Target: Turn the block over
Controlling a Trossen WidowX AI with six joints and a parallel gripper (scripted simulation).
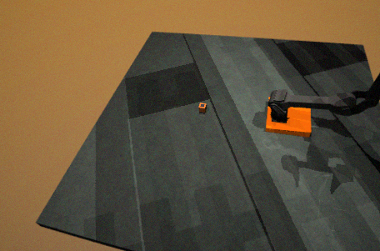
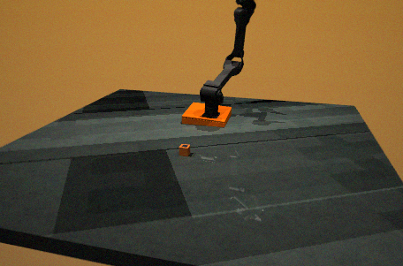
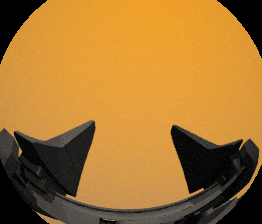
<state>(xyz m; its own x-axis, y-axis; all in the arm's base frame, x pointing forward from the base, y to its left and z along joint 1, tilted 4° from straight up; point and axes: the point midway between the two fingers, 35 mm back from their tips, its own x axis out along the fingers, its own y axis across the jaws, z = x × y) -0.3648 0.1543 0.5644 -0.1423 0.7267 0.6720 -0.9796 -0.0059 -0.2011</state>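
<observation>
Now: the small orange block 690 mm ahead of my gripper tip, 610 mm below it and 200 mm to the right of it.
</observation>
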